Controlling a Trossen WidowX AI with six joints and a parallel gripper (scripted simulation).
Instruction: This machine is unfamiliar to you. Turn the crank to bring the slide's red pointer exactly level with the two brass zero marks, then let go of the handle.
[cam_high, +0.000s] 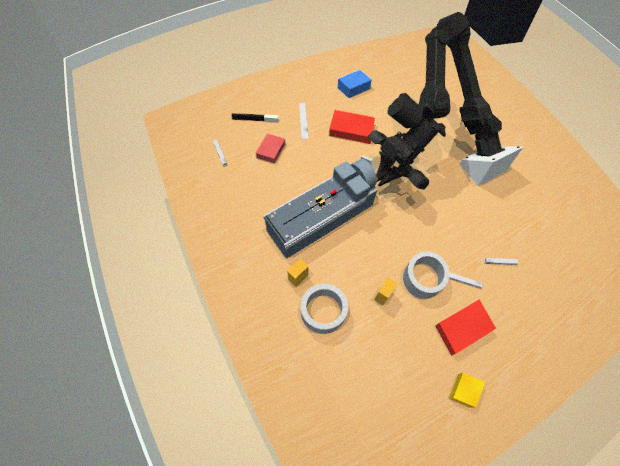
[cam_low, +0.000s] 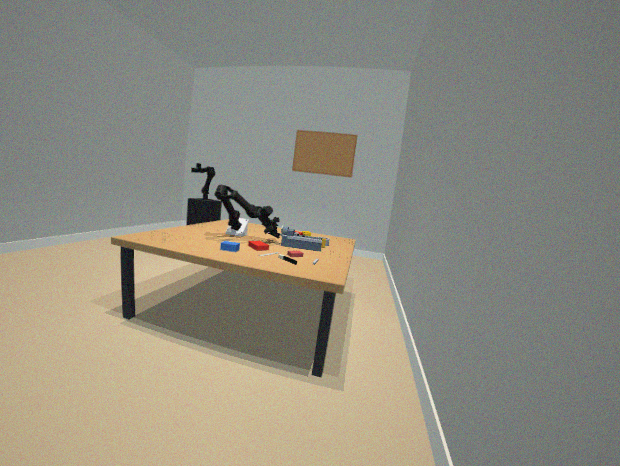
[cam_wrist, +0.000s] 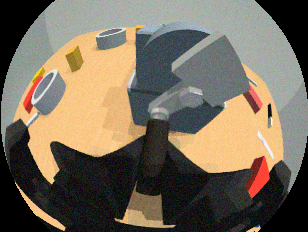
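Now: the dark crank handle 2 cm behind my gripper tip and 3 cm above it. The rest, counted from my gripper tip: red block 20 cm ahead, 23 cm to the right, 3 cm below; then blue block 13 cm behind, 38 cm to the right, 2 cm below; then red pointer 13 cm ahead, 1 cm to the left, 4 cm above.
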